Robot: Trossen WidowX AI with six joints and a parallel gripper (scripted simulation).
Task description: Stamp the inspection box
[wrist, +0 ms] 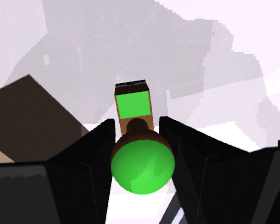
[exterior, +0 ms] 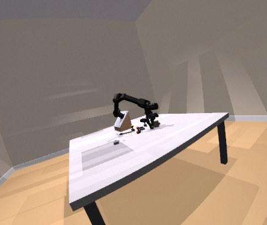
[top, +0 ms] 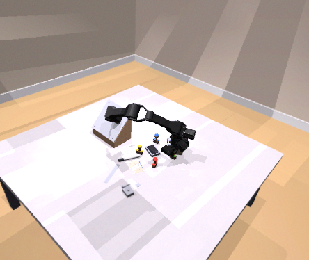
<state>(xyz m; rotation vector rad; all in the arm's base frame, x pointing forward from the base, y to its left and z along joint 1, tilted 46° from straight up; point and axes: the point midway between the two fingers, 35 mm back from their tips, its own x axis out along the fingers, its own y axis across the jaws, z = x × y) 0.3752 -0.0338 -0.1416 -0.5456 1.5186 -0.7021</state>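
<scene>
The green-knobbed stamp is right at my gripper tip. Round my gripper tip: dark ink pad (130 mm behind, 40 mm to the right, 20 mm below); cardboard box (60 mm to the left, 10 mm above); red stamp (130 mm to the right, 40 mm behind).
</scene>
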